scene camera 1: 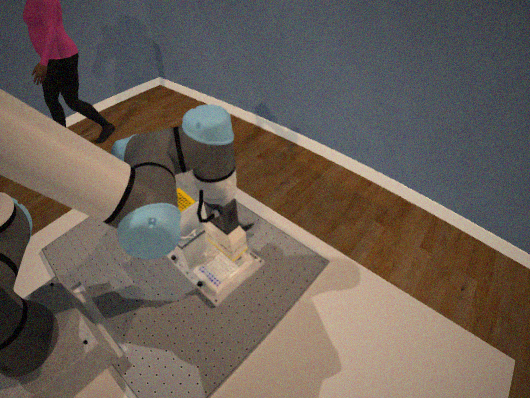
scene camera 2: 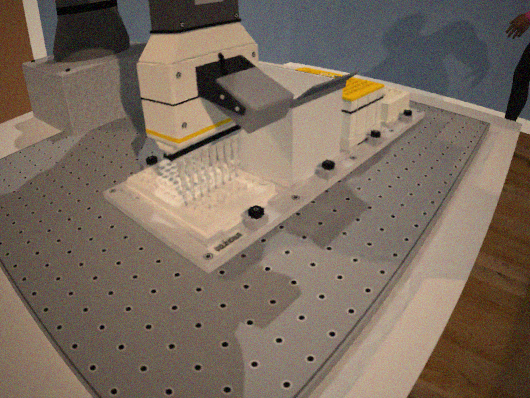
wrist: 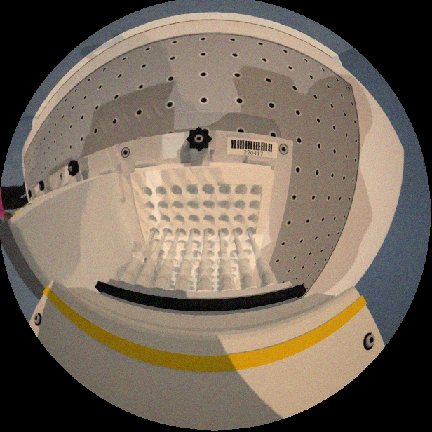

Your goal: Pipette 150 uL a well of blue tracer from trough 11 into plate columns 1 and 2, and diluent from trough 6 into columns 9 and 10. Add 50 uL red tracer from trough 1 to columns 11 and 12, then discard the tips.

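My eight-channel pipetting head (scene camera 1: 227, 239) (scene camera 2: 202, 145) is low over the white well plate (scene camera 1: 224, 281) (scene camera 2: 212, 231) (wrist: 200, 172). It carries a row of clear tips (scene camera 2: 212, 167) (wrist: 207, 262). In the wrist view the tip ends meet the plate around the fourth well row from the barcode side; their exact depth is unclear. Blue wells (scene camera 1: 210, 275) show along the opposite side in scene camera 1. The three nearer rows in the wrist view look colourless. Liquid inside the tips cannot be made out. A white block (scene camera 2: 395, 104) stands at the deck's far end; its troughs are not visible.
A tall white bin (scene camera 2: 320, 140) (wrist: 92, 225) stands beside the plate. Beyond it is a yellow-topped tip box (scene camera 1: 184, 199) (scene camera 2: 364, 90). Black knobs (scene camera 2: 256, 212) (wrist: 199, 138) rise from the deck edge. A person in pink (scene camera 1: 50, 37) is near the wall.
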